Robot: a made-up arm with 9 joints. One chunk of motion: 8 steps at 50 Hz.
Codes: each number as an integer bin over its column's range. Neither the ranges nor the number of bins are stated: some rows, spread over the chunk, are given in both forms.
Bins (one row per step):
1: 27 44 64 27 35 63 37 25 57
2: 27 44 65 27 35 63 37 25 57
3: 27 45 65 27 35 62 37 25 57
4: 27 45 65 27 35 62 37 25 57
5: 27 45 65 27 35 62 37 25 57
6: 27 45 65 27 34 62 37 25 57
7: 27 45 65 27 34 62 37 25 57
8: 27 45 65 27 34 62 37 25 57
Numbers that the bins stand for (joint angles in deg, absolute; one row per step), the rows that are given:
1: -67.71 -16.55 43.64 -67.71 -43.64 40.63 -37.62 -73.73 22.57
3: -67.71 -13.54 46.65 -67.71 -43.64 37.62 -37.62 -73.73 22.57
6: -67.71 -13.54 46.65 -67.71 -46.65 37.62 -37.62 -73.73 22.57
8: -67.71 -13.54 46.65 -67.71 -46.65 37.62 -37.62 -73.73 22.57
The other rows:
2: -67.71 -16.55 46.65 -67.71 -43.64 40.63 -37.62 -73.73 22.57
4: -67.71 -13.54 46.65 -67.71 -43.64 37.62 -37.62 -73.73 22.57
5: -67.71 -13.54 46.65 -67.71 -43.64 37.62 -37.62 -73.73 22.57
7: -67.71 -13.54 46.65 -67.71 -46.65 37.62 -37.62 -73.73 22.57

